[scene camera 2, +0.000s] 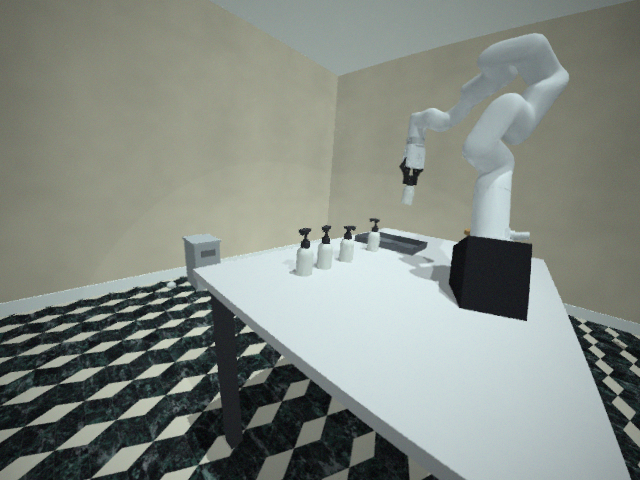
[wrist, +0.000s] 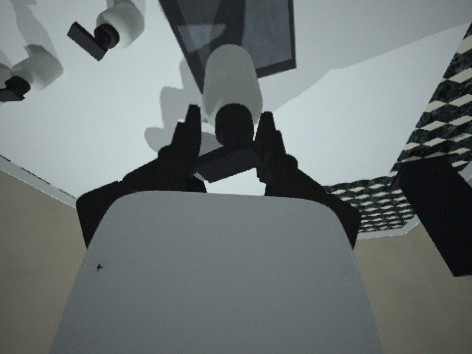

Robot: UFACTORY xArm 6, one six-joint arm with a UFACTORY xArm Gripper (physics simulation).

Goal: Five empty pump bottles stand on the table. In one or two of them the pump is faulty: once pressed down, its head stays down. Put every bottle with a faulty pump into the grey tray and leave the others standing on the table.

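Frame: origin at the arm's base, x ahead, y left, z up, level; millimetres.
Seen in the pictures: gripper, between the fingertips: (scene camera 2: pixel 409 184) (wrist: pixel 229 124); arm's base, origin of its link: (scene camera 2: pixel 487 244).
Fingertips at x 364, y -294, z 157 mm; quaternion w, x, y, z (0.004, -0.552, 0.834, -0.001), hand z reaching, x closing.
Pixels of each thing's middle, then the offset from my fingertips to it. Level surfaces: height alone.
- white pump bottle, middle of its body: (wrist: pixel 232 105) (scene camera 2: pixel 408 190) dz -25, dx +0, dy -2 mm
- grey tray, middle of its body: (scene camera 2: pixel 390 241) dz -283, dx +53, dy +0 mm
- white table, height of its surface: dz -298 mm
My gripper (scene camera 2: pixel 409 180) (wrist: pixel 229 124) is shut on a white pump bottle (scene camera 2: pixel 407 195) (wrist: pixel 232 75) with a black pump. It holds the bottle high above the table, slightly tilted; in the wrist view the bottle overlaps the near end of the tray. The fingers partly hide its pump head in the scene view. Four white bottles (scene camera 2: pixel 303 261) (scene camera 2: pixel 324 256) (scene camera 2: pixel 346 250) (scene camera 2: pixel 373 241) stand in a row on the table, their black heads raised on stems. Two of the standing bottles (wrist: pixel 127 24) (wrist: pixel 44 69) show at the wrist view's upper left. The grey tray (scene camera 2: pixel 408 249) (wrist: pixel 293 37) lies beyond the row.
The farthest standing bottle is close to the tray's left end. The black base block (scene camera 2: pixel 491 276) (wrist: pixel 437 215) stands on the white table (scene camera 2: pixel 372 351) at the right. A grey cabinet (scene camera 2: pixel 202 258) is beyond the table's left corner.
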